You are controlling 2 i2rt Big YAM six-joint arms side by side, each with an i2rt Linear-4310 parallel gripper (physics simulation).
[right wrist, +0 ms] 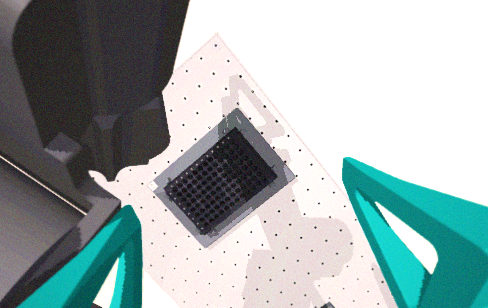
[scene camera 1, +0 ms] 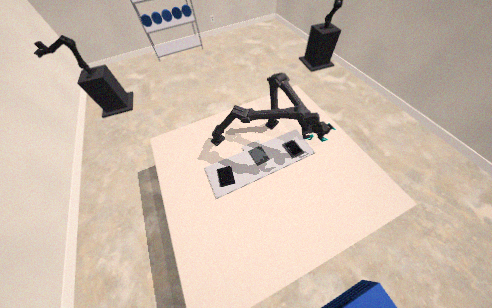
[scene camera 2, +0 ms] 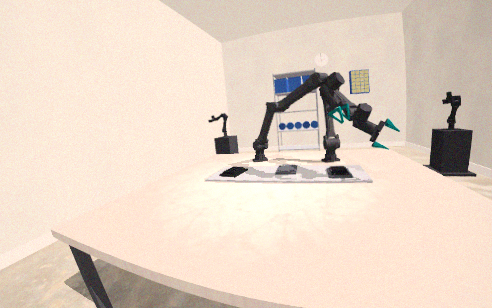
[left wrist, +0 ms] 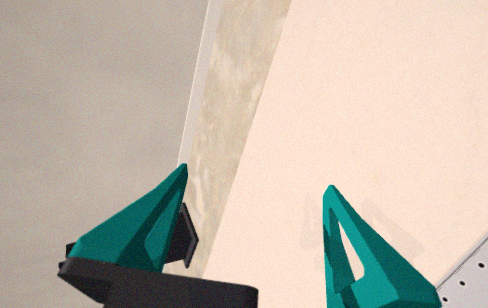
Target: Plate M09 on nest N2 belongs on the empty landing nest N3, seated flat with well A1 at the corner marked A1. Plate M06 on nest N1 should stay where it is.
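A black plate lies at the left end of the white perforated board. A second black plate lies in a grey nest at the right end, its wells up. The empty grey nest is between them. Which plate is M09 or M06 cannot be read. A small white mark shows at one nest corner in the right wrist view. My left gripper is open and empty, beyond the board's right end. My right gripper is open and empty, high above the right plate.
Both arms are close together, and dark left-arm parts fill the upper left of the right wrist view. Arm shadows cross the board. A shelf rack and two black pedestals with small arms stand beyond the table.
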